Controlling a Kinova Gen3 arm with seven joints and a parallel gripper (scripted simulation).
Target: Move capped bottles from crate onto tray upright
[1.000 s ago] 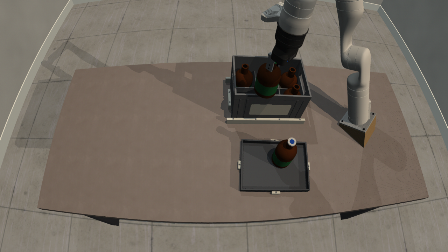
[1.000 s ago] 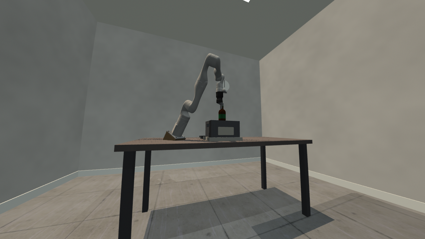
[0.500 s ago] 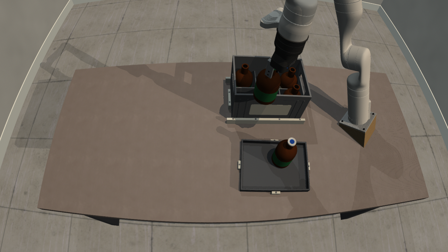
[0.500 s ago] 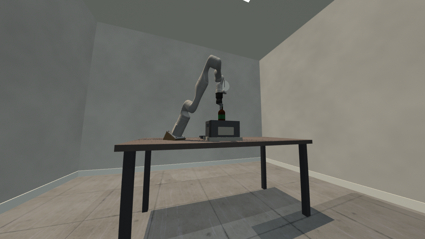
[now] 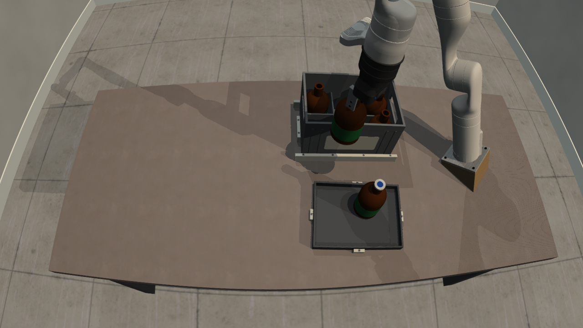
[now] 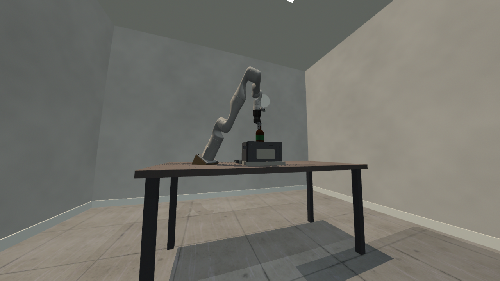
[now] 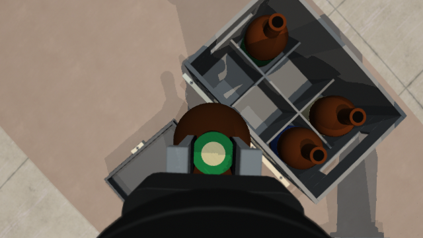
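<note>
The dark tray is 20 mm behind my hand, 160 mm to the left of it and 310 mm below it. From my hand the other things lie so: crate (60 mm behind, 120 mm to the right, 240 mm below).
</note>
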